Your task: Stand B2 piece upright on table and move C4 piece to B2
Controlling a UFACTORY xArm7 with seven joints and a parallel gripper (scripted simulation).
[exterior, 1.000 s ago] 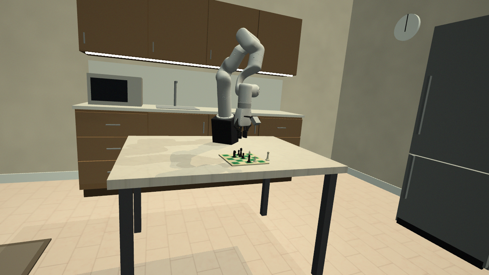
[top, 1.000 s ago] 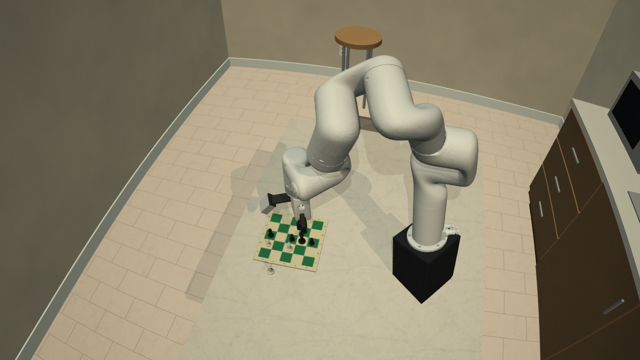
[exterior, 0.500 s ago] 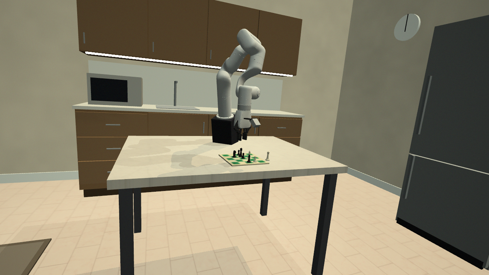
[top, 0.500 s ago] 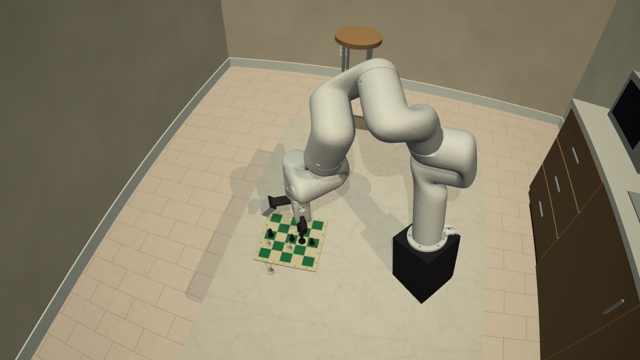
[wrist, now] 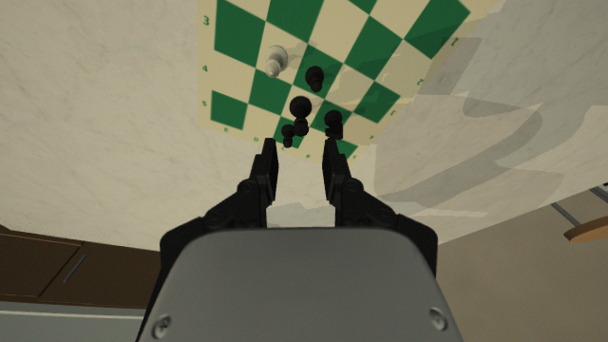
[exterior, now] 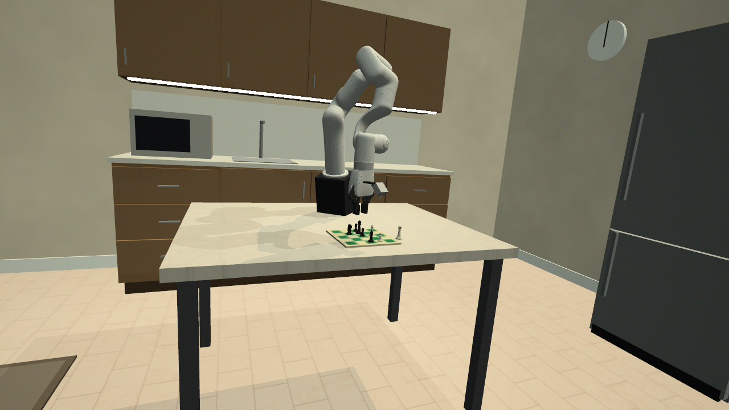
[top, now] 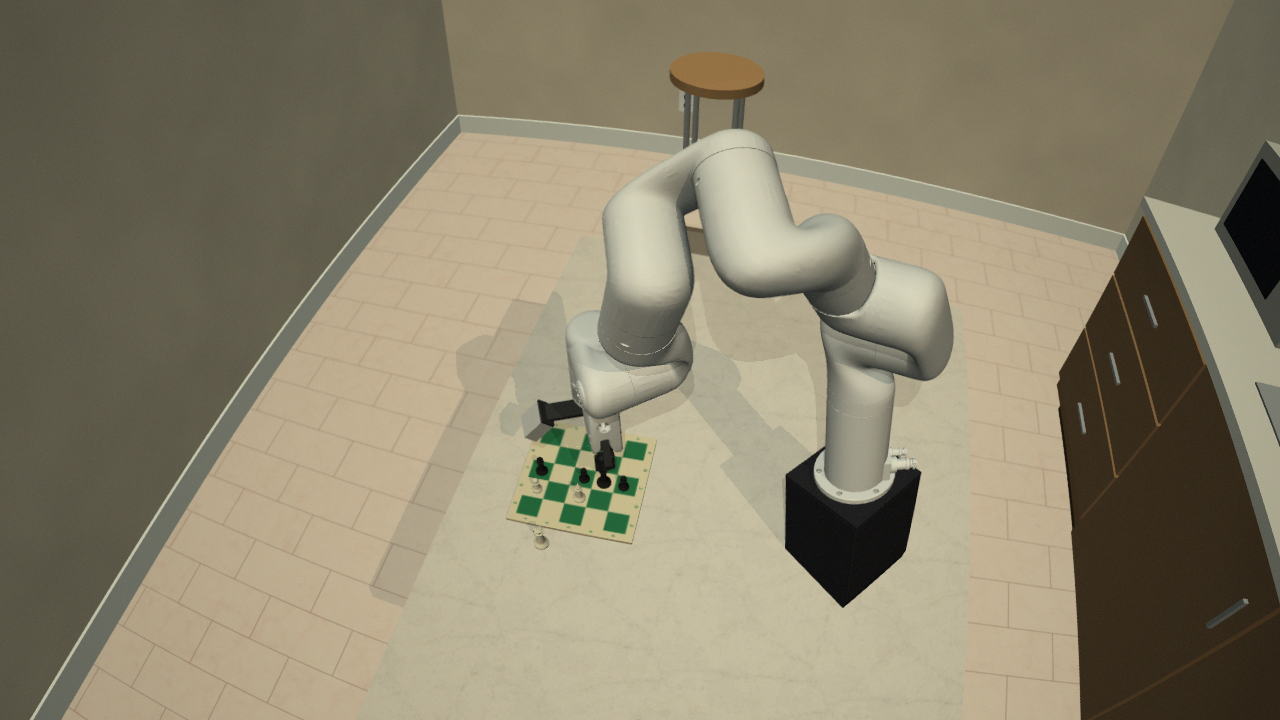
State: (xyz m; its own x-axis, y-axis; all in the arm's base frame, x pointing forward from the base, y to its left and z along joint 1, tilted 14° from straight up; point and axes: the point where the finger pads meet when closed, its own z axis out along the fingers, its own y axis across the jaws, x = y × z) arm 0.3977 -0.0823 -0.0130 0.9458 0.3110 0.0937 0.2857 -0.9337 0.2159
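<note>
Right now the black chess piece is 70 mm below my hand. From my hand the other things lie so: chessboard: 40 mm ahead, 10 mm to the right, 100 mm below; black piece: 110 mm ahead, 10 mm to the right, 80 mm below.
</note>
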